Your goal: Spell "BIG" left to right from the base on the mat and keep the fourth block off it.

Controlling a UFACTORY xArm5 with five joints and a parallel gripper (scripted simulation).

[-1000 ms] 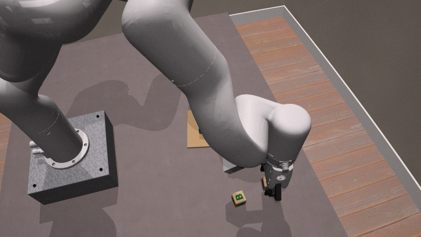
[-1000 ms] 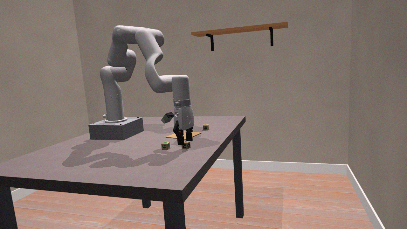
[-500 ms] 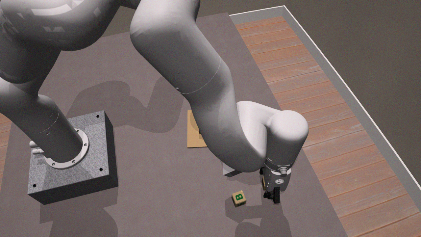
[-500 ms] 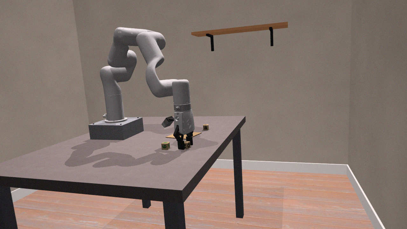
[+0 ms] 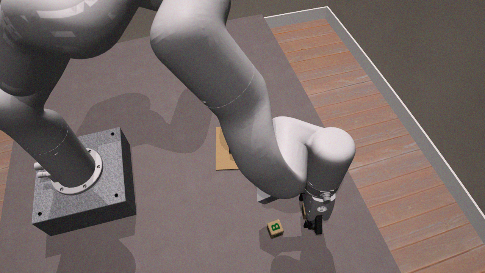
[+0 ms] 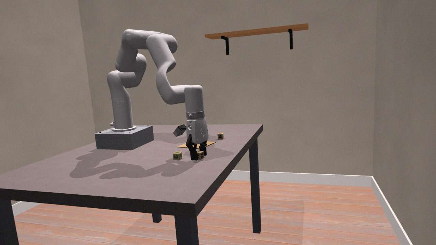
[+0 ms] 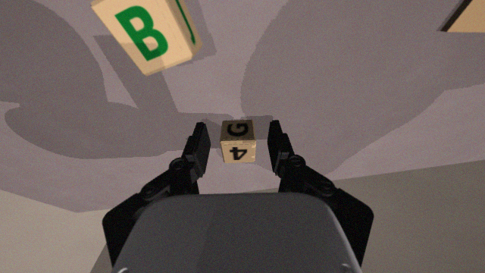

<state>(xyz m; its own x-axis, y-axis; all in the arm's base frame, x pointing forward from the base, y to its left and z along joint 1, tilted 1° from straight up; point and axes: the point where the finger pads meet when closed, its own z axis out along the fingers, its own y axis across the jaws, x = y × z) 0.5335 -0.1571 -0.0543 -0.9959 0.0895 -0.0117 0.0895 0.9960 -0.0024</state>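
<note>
Now: the G block 1 cm below my hand. Also, from my hand: tan mat 13 cm behind, 22 cm to the left, 2 cm below; then B block 9 cm behind, 3 cm to the right, 1 cm below.
</note>
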